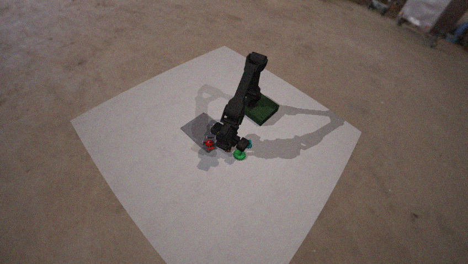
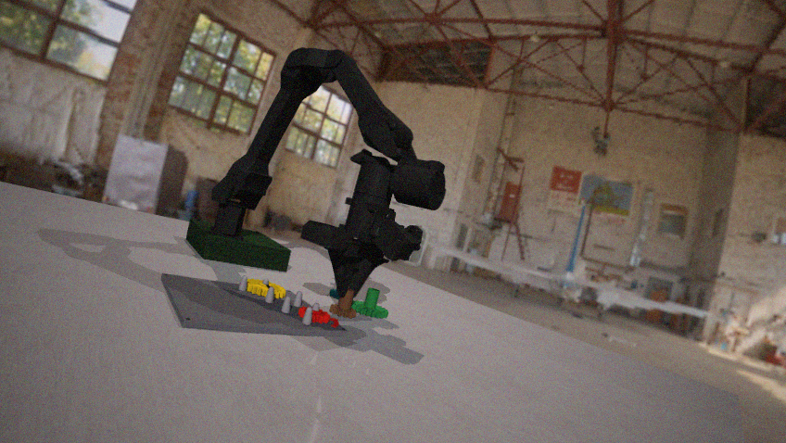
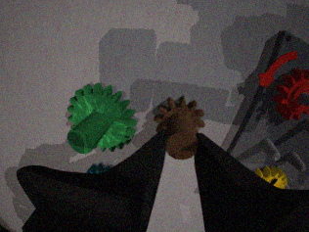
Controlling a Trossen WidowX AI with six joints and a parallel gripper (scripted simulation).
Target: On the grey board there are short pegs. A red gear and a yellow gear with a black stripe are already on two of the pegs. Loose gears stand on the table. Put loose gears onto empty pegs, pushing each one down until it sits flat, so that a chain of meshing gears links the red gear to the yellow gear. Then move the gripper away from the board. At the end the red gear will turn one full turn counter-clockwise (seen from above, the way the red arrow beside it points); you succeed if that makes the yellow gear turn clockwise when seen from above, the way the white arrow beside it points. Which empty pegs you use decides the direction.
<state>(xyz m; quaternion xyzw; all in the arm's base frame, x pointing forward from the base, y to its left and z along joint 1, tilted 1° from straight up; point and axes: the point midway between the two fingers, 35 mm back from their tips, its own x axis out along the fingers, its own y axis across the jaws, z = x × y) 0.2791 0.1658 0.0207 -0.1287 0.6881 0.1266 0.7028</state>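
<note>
Right now the red gear is 70 mm ahead of my gripper tip, 70 mm to the right of it and 10 mm below it. From my gripper tip the other things lie so: teal gear 110 mm behind, 40 mm to the left, 10 mm below; green gear 30 mm behind, 60 mm to the left, 10 mm below; brown gear 10 mm below.
</note>
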